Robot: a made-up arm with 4 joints.
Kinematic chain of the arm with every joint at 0, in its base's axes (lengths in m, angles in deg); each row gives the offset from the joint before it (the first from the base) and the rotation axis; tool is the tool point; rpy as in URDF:
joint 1: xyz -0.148 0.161 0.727 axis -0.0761 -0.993 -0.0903
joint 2: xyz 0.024 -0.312 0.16 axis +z
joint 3: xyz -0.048 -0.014 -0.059 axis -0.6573 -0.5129 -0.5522
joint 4: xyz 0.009 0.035 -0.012 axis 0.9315 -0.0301 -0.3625
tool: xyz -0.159 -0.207 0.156 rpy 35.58 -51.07 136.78
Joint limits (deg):
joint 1: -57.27..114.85
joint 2: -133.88..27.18
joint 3: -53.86..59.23
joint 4: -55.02..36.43
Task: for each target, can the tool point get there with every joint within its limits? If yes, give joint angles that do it. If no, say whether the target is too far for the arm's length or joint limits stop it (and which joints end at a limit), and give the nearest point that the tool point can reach.
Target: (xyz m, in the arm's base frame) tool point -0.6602 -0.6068 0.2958
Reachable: no: too far | nearest point -0.4462 -0.3342 0.5112 | short by 0.408 m
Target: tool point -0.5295 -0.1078 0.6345
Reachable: yes | joints 64.50 -24.53 18.18 -6.96
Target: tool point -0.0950 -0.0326 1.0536
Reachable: yes | joints -39.07 -44.57 26.33 -19.67
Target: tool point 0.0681 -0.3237 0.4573
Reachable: no: joint limits stop it (at a limit: joint 1, joint 2, joint 3) | nearest point 0.0762 -0.3898 0.6350 | short by 0.190 m
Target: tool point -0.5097 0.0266 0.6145
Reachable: yes | joints 87.34 -93.47 -15.18 -32.29
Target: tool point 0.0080 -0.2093 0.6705
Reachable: no: joint limits stop it (at a limit: joint 1, joint 2, joint 3) | nearest point 0.1127 -0.3697 0.6441 | short by 0.193 m
